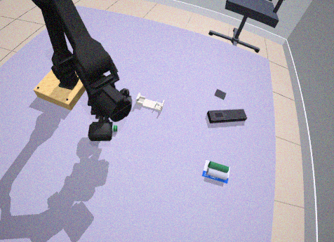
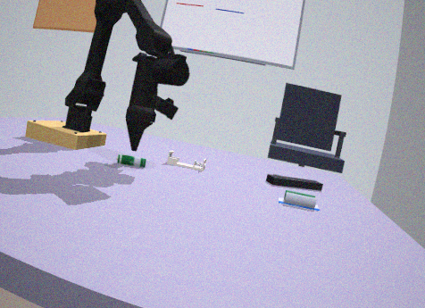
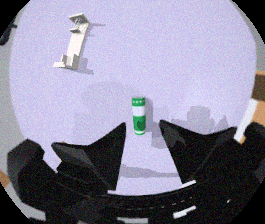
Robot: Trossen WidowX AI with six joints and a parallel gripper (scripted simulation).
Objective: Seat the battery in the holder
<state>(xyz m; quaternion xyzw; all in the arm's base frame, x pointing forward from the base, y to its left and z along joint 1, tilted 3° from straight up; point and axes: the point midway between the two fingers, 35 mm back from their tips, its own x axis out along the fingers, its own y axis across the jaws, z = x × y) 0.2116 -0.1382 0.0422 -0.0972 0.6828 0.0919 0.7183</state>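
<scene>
The battery is 3 cm below my gripper tip. The rest, counted from my gripper tip: black remote-like bar (42 cm ahead, 17 cm to the left, 2 cm below); dark square (39 cm ahead, 28 cm to the left, 4 cm below).
</scene>
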